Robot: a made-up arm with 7 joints. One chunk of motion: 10 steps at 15 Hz.
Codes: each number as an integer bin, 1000 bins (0 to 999) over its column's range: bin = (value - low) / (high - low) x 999, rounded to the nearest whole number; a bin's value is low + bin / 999 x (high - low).
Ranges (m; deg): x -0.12..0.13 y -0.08..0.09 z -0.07..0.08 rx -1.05..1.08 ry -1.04..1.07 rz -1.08..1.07
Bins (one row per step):
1: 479 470 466 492 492 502
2: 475 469 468 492 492 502
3: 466 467 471 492 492 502
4: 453 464 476 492 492 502
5: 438 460 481 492 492 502
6: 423 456 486 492 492 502
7: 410 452 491 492 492 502
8: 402 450 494 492 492 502
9: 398 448 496 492 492 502
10: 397 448 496 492 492 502
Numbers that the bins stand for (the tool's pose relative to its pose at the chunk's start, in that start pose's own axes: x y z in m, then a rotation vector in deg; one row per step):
1: -0.0001 0.0000 0.0000 0.00 0.00 0.00
2: -0.0011 -0.0002 0.0003 0.00 0.00 0.00
3: -0.0034 -0.0005 0.0007 0.00 0.00 0.00
4: -0.0066 -0.0010 0.0015 0.00 0.00 0.00
5: -0.0104 -0.0017 0.0022 0.00 0.00 0.00
6: -0.0141 -0.0024 0.0030 0.00 0.00 0.00
7: -0.0174 -0.0031 0.0037 0.00 0.00 0.00
8: -0.0194 -0.0034 0.0042 0.00 0.00 0.00
9: -0.0204 -0.0038 0.0045 0.00 0.00 0.00
10: -0.0207 -0.0038 0.0045 0.00 0.00 0.00

